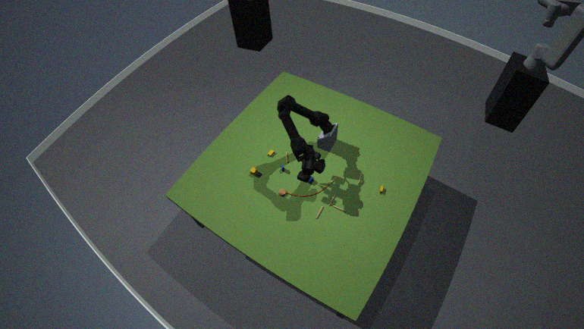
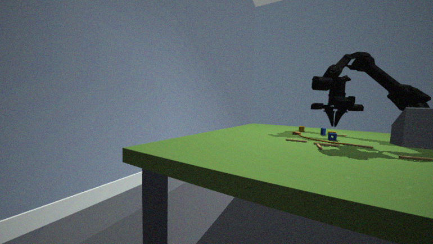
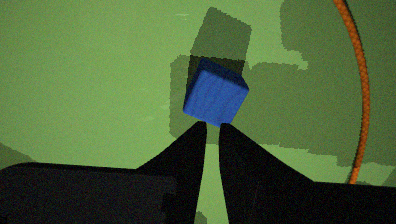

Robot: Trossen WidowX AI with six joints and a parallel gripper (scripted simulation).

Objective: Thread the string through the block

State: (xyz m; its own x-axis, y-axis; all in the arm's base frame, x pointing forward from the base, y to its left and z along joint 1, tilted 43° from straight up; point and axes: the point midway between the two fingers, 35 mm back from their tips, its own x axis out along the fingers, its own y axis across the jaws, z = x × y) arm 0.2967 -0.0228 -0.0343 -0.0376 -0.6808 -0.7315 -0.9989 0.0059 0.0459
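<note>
Right now the thin wooden stick is 120 mm to the left of my gripper tip, 60 mm below it and 40 mm behind it. Also, from my gripper tip: round wooden button: 140 mm ahead, 100 mm to the right, 50 mm below.
</note>
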